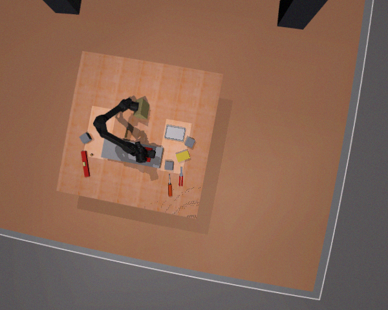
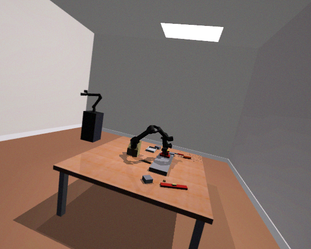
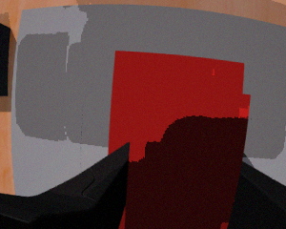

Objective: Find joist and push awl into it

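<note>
Now: gripper tip 22 cm past the white tray, 21 cm to the right of it and 5 cm above it. From my gripper tip the other things lie so: red stud finder 2 cm behind, 2 cm above; then yellow block 30 cm to the left, 5 cm below, 3 cm behind; then awl 22 cm to the right, 20 cm behind, 6 cm below.
</note>
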